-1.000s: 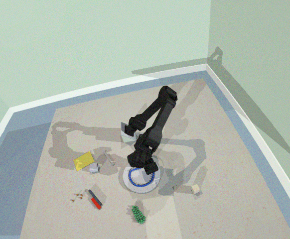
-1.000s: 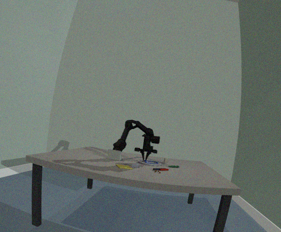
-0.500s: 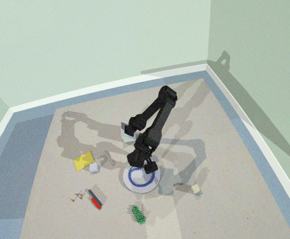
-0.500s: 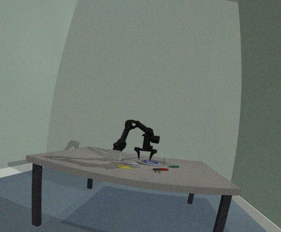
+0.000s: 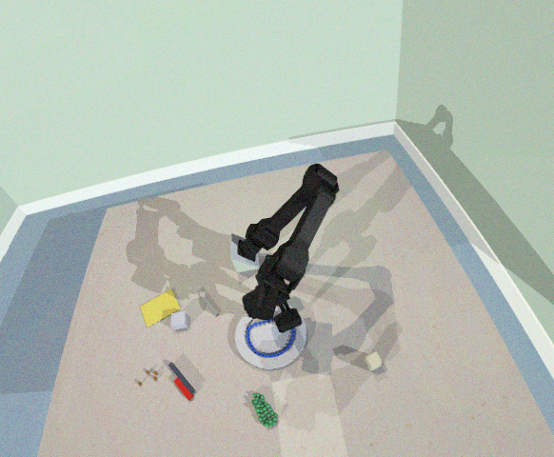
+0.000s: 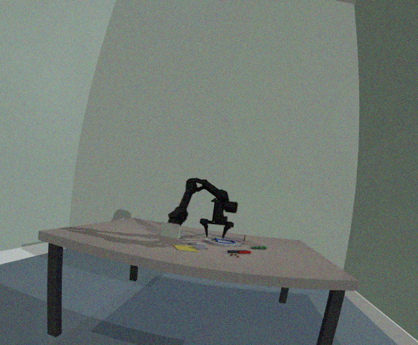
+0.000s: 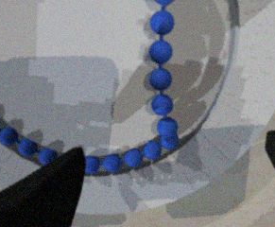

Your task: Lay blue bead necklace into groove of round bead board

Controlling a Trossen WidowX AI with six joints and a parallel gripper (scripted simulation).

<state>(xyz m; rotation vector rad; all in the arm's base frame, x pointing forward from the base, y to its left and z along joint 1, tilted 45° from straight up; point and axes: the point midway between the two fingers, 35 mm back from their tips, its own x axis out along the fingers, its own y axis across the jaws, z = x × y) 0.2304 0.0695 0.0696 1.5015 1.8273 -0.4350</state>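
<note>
The round bead board is 50 mm ahead of my gripper tip, 40 mm to the right of it and 10 mm below it. Round my gripper tip: white cube (20 mm behind, 310 mm to the right, 10 mm below); then cream cube (170 mm ahead, 220 mm to the left); then stick (80 mm behind, 230 mm to the right, 20 mm below).
</note>
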